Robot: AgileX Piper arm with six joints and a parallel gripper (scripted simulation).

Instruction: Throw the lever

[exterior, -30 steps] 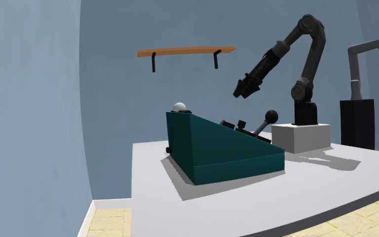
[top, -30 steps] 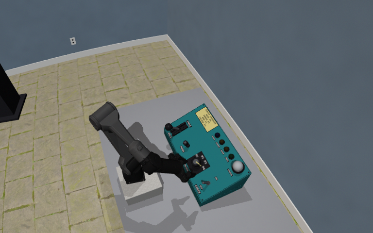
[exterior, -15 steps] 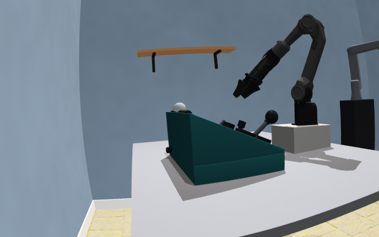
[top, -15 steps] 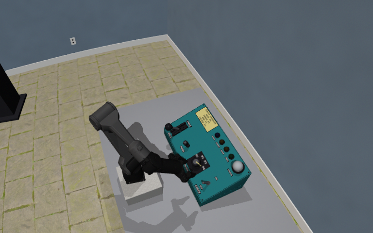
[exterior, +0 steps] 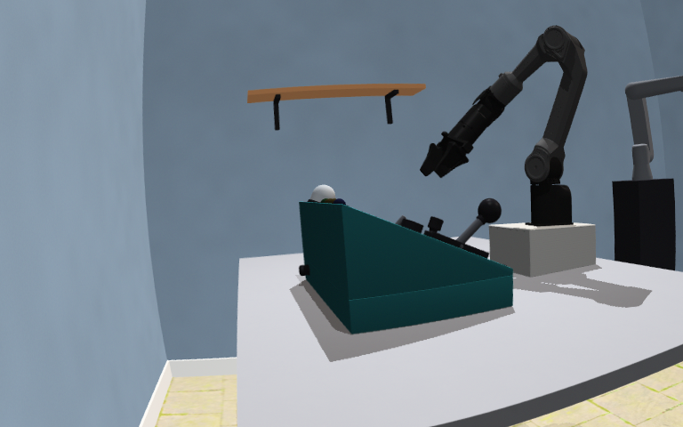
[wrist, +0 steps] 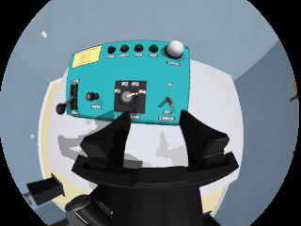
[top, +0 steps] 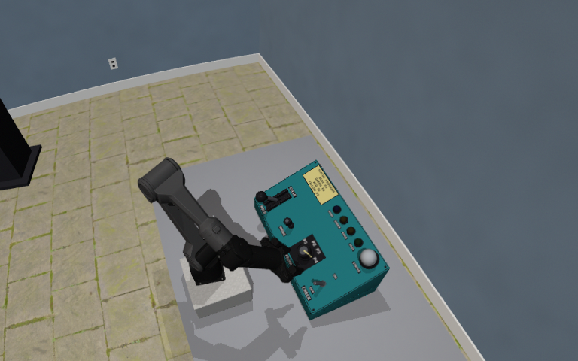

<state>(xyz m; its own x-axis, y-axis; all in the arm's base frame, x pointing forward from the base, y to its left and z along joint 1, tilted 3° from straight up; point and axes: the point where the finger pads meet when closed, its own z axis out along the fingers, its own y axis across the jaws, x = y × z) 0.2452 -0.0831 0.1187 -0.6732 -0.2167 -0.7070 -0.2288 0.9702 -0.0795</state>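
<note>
My gripper is now 20 cm to the right of the mode knob, 10 cm above it and 5 cm short of it. From my hand the other things lie so: rotary selector 11 cm below, 7 cm to the left, 7 cm ahead; then toggle switch 11 cm below, 8 cm ahead, 4 cm to the right; then teal sloped console 15 cm to the left, 13 cm below, 9 cm ahead.
</note>
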